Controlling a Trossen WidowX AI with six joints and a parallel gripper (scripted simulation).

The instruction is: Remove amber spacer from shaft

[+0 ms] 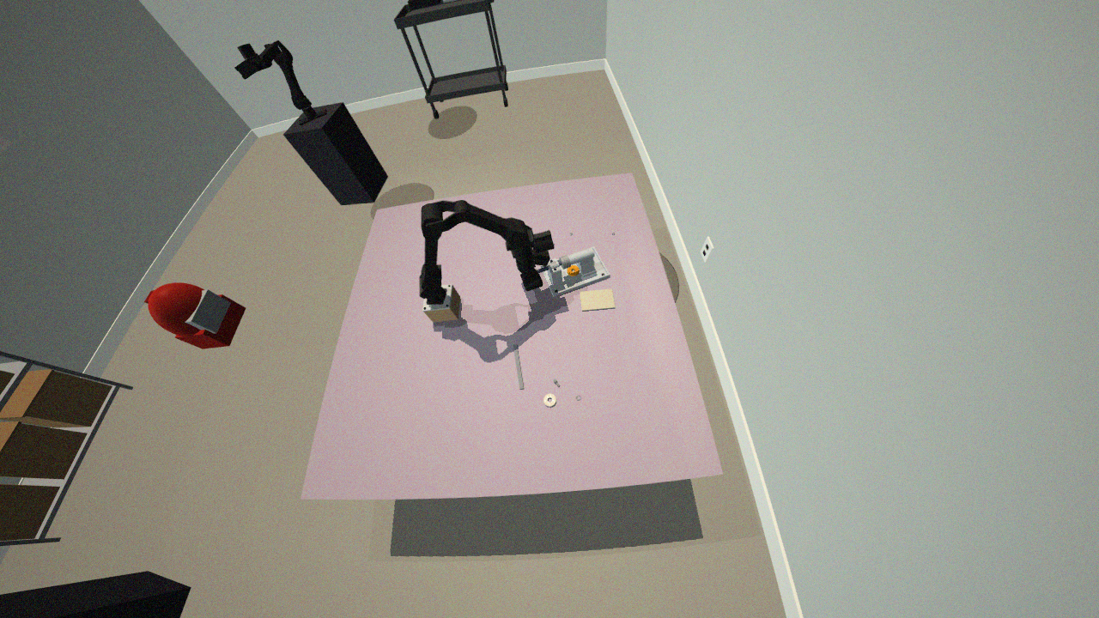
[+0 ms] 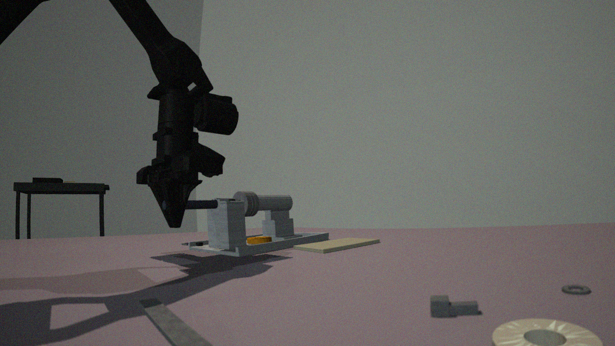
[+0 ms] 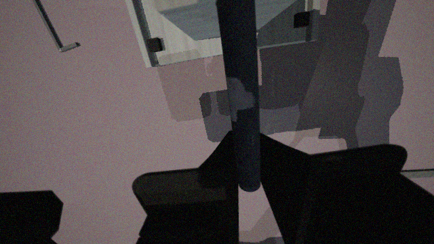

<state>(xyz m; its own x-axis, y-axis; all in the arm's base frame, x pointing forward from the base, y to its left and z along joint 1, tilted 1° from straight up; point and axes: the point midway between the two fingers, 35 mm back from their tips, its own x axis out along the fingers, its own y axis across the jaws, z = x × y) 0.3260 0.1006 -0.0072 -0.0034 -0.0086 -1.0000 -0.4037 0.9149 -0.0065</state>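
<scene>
My gripper tip is 70 mm short of the dark blue shaft, 30 mm to the right of it and 30 mm below it. From my gripper tip the other things lie so: L-shaped key 40 mm ahead, 190 mm to the left, 40 mm below; amber spacer 160 mm ahead, 70 mm to the left, 30 mm below; tan flat plate 250 mm ahead, 60 mm to the right, 40 mm below.
</scene>
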